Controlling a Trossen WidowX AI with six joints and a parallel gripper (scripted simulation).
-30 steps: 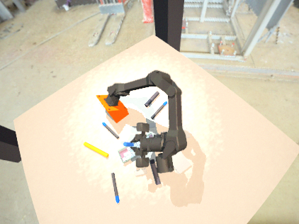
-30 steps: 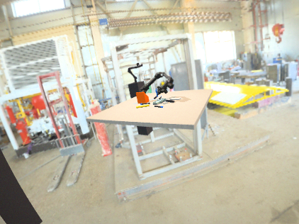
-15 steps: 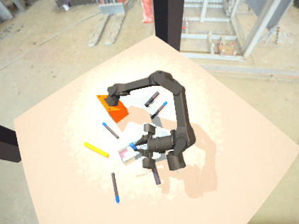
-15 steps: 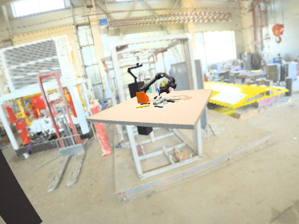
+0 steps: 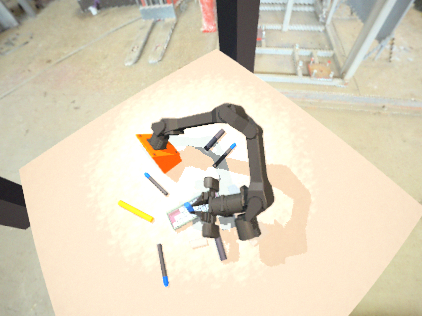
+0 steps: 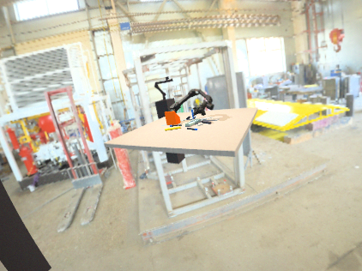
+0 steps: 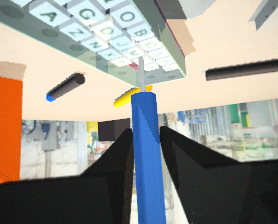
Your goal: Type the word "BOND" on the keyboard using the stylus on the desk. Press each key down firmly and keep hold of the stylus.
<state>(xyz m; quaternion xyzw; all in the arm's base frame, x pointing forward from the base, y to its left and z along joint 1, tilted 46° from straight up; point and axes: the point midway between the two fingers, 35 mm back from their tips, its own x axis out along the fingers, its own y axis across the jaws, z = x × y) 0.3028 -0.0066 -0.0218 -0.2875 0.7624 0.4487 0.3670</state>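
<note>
Now: the blue stylus 1 cm below my gripper tip. Also, from my gripper tip: stylus tip (5 cm below); then yellow pen (16 cm behind, 18 cm to the right, 8 cm below).
</note>
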